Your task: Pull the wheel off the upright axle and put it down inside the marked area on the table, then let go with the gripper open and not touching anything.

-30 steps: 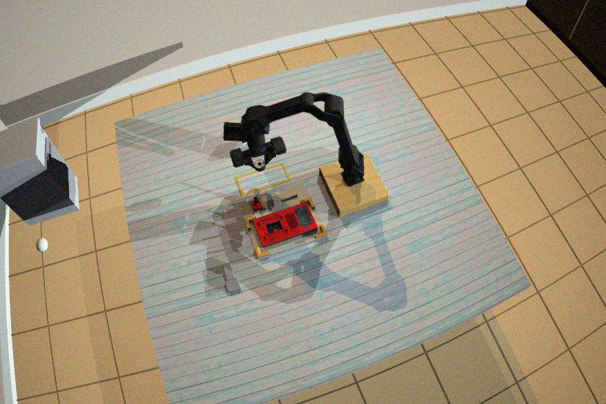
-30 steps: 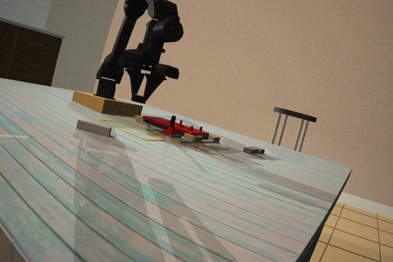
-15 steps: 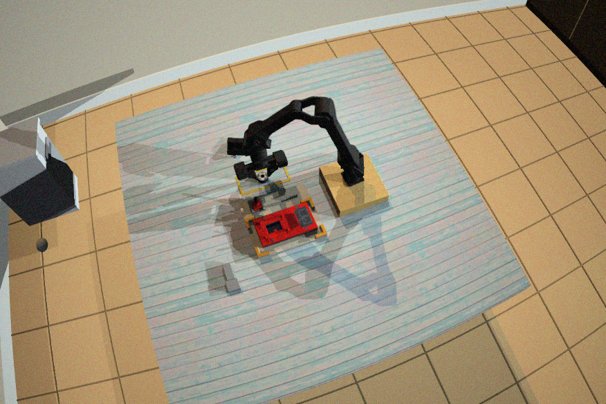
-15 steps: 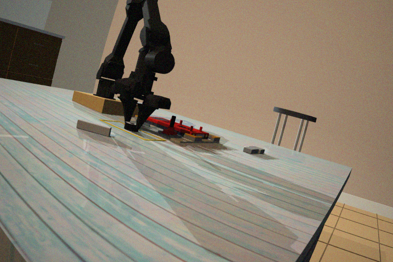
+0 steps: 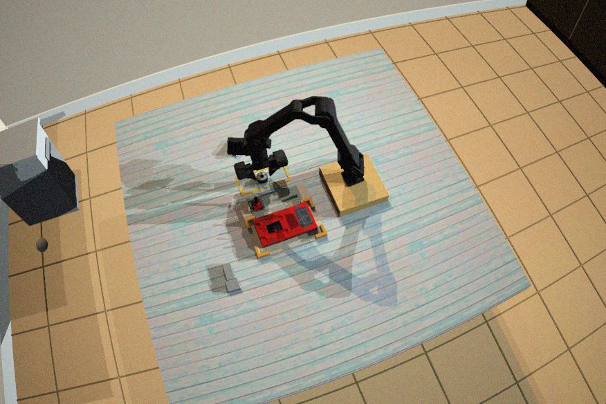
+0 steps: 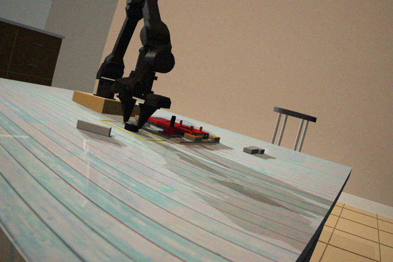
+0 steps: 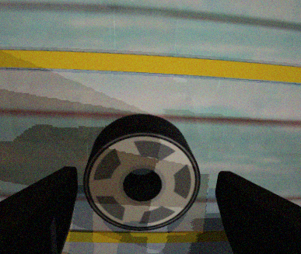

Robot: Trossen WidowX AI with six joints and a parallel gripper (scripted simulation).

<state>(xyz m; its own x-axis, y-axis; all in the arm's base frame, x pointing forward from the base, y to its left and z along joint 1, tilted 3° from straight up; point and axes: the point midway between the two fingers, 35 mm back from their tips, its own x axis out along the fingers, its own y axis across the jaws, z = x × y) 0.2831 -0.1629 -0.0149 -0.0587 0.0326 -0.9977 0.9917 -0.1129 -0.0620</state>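
My gripper tip is now right at the wheel. From my gripper tip the other things lie so: upright axle (100 mm to the left, 70 mm ahead, 20 mm above).
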